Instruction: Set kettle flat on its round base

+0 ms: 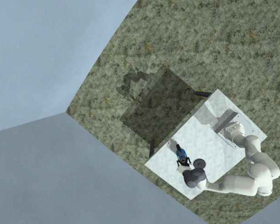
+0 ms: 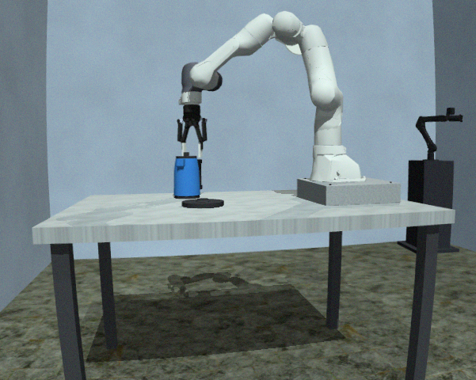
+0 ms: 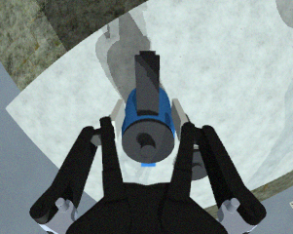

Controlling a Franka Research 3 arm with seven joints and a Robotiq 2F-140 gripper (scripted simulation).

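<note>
My hand is 100 mm above the blue kettle, 30 mm to the right of it and 10 mm short of it. Round my hand: black round base: 340 mm to the left, 190 mm below, 60 mm behind.
</note>
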